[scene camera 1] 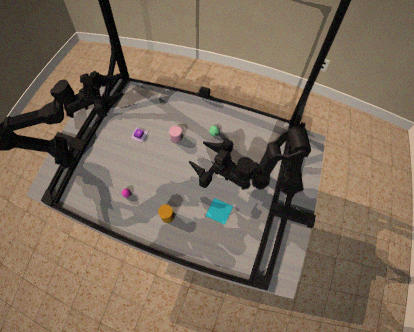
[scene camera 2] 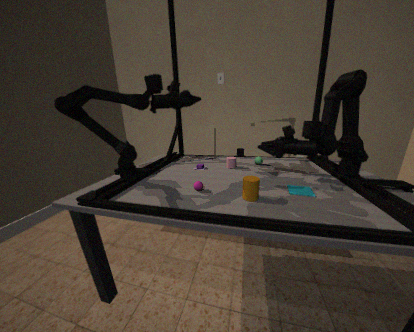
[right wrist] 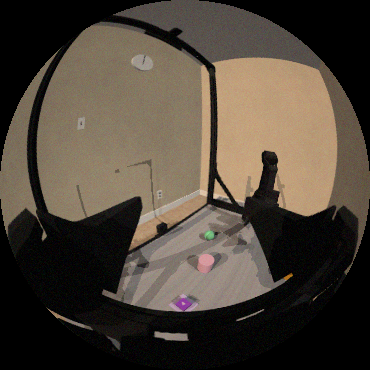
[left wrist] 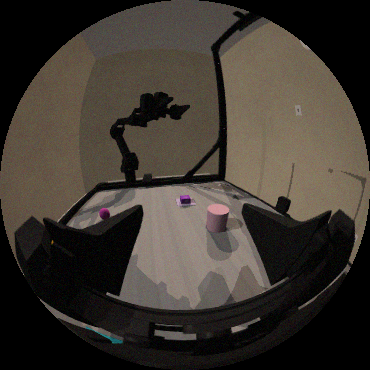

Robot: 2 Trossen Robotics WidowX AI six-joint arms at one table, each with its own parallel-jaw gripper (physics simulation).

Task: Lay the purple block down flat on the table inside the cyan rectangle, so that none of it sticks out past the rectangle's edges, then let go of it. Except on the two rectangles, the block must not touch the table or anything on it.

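Places are measured from the left arm's base along level axes (x ahead, y left, z up), in millimetres.
Where they show: left gripper, fingertip midpoint: [scene camera 1: 196, 151] [scene camera 2: 259, 145] [left wrist: 194, 209]; right gripper, fingertip midpoint: [scene camera 1: 120, 84] [scene camera 2: 197, 100] [right wrist: 195, 202] [left wrist: 181, 101]; left arm's base, origin of the base link: [scene camera 1: 289, 187] [scene camera 2: 348, 172]; right arm's base, origin of the base link: [scene camera 1: 67, 161] [scene camera 2: 128, 177] [left wrist: 130, 181].
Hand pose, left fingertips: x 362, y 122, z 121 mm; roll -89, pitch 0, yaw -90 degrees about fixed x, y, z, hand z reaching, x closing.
Observation:
Things, the pixels of their top centre, and the offset from my left fingertips. "*": a spot on its surface instead.
- small purple block, middle of its top: [right wrist: 183, 303] [left wrist: 184, 196] [scene camera 1: 138, 132] [scene camera 2: 200, 164] dx +303, dy +3, dz -121 mm
- pale lilac rectangle, surface spot: [left wrist: 181, 202] [scene camera 1: 140, 138] * dx +285, dy +14, dz -136 mm
- flat cyan rectangle, surface spot: [scene camera 1: 219, 211] [scene camera 2: 300, 190] * dx -171, dy +104, dz -139 mm
- pink cylinder, middle of its top: [left wrist: 218, 208] [right wrist: 206, 259] [scene camera 1: 175, 131] [scene camera 2: 231, 157] dx +154, dy -73, dz -88 mm
- green ball, middle of its top: [scene camera 1: 214, 128] [right wrist: 209, 231] [scene camera 2: 258, 156] dx +28, dy -177, dz -95 mm
- magenta ball, middle of its top: [left wrist: 102, 208] [scene camera 2: 198, 181] [scene camera 1: 125, 191] dx +170, dy +248, dz -105 mm
- orange cylinder, middle of its top: [scene camera 2: 251, 178] [scene camera 1: 165, 211] dx -18, dy +228, dz -71 mm
The small purple block [scene camera 1: 138, 133] [scene camera 2: 200, 166] [left wrist: 185, 199] [right wrist: 183, 304] rests on the pale lilac rectangle [scene camera 1: 141, 139] [left wrist: 179, 203], at the back left in scene camera 1. The flat cyan rectangle [scene camera 1: 219, 211] [scene camera 2: 301, 191] lies at the front right, and a sliver of it shows low in the left wrist view. My left gripper [scene camera 1: 198, 153] [scene camera 2: 260, 146] [left wrist: 194, 209] is open and empty, above the table, between the block and the cyan rectangle but farther back than the latter. My right gripper [scene camera 2: 199, 99] [right wrist: 195, 202] is open and empty, high near the left table edge.
A pink cylinder [scene camera 1: 175, 134] [scene camera 2: 231, 162] [left wrist: 217, 218] [right wrist: 205, 263] stands right of the block. A green ball [scene camera 1: 214, 130] [scene camera 2: 258, 160] [right wrist: 209, 235] lies beyond it. A magenta ball [scene camera 1: 126, 192] [scene camera 2: 198, 185] [left wrist: 104, 213] and an orange cylinder [scene camera 1: 166, 213] [scene camera 2: 251, 188] are nearer the front. A black frame borders the table.

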